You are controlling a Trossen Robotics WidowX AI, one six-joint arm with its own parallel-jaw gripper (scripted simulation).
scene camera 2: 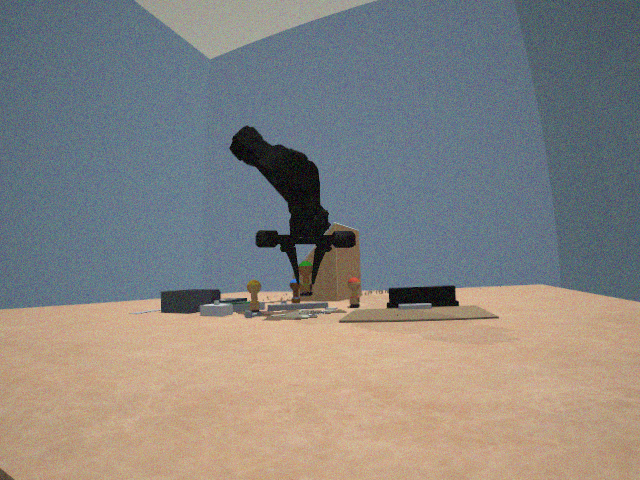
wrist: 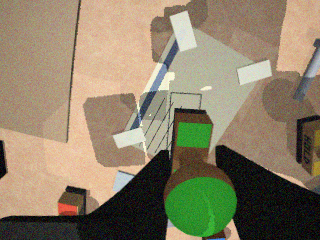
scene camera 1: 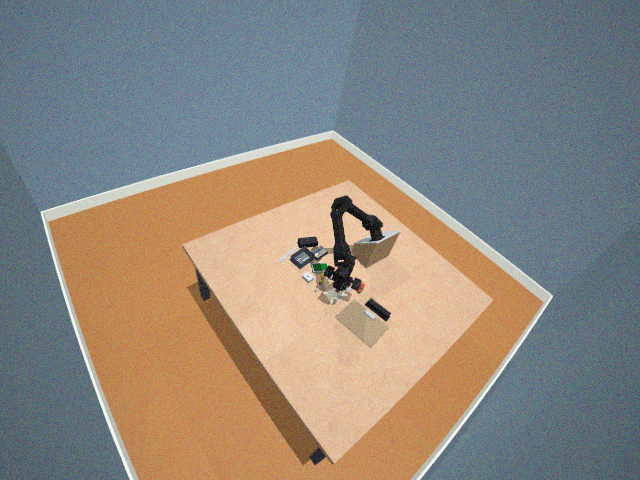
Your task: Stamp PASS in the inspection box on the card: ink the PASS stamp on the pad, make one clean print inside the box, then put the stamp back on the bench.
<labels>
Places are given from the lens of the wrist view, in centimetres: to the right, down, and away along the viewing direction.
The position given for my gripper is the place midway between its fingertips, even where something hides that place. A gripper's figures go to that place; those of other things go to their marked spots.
my gripper (wrist: pixel 192 155): 2, 2, 11
green-knobbed stamp (wrist: pixel 197 193): 1, 2, 7
</labels>
